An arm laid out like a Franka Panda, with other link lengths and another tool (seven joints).
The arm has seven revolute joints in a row. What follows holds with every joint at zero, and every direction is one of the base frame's.
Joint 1 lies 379.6 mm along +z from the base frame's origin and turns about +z.
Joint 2 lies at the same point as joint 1 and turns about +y.
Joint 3 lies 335 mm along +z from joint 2 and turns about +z.
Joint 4 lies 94 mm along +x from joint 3 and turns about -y.
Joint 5 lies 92.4 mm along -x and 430.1 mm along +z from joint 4 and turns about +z.
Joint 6 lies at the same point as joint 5 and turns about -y.
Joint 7 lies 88.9 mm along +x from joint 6 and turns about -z.
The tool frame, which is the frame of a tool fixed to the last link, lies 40 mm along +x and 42 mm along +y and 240 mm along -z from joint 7; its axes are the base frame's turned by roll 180, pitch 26.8 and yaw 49.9 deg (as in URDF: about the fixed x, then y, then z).
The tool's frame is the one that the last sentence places.
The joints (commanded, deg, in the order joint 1, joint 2, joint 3, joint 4, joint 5, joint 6, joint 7), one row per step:
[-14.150 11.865 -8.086 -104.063 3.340 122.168 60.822]
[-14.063 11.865 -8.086 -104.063 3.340 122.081 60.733]
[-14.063 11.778 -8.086 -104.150 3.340 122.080 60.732]
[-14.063 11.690 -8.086 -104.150 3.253 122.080 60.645]
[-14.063 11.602 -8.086 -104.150 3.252 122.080 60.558]
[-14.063 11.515 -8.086 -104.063 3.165 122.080 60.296]
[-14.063 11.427 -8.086 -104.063 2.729 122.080 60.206]
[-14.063 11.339 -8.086 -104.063 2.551 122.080 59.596]
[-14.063 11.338 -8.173 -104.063 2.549 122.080 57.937]
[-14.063 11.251 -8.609 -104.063 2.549 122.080 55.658]
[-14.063 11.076 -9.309 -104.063 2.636 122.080 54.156]
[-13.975 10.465 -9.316 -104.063 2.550 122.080 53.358]
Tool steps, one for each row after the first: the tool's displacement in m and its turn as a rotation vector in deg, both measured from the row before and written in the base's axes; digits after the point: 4 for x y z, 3 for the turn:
[0.0002 0.0013 -0.0003 0.025 0.082 0.177]
[-0.0004 0.0002 0.0002 0.012 -0.003 -0.001]
[0.0000 -0.0001 0.0012 -0.103 -0.053 0.124]
[0.0001 0.0001 0.0012 -0.032 -0.083 0.087]
[0.0006 -0.0001 0.0021 -0.156 -0.128 0.300]
[-0.0003 -0.0008 0.0012 -0.395 0.070 0.276]
[0.0002 0.0001 0.0012 -0.239 -0.003 0.682]
[0.0005 0.0003 0.0001 -0.207 0.062 1.563]
[-0.0009 -0.0033 0.0014 -0.364 0.020 1.835]
[-0.0027 -0.0069 0.0026 -0.276 -0.109 0.767]
[0.0008 0.0015 0.0080 -0.318 -0.526 0.908]

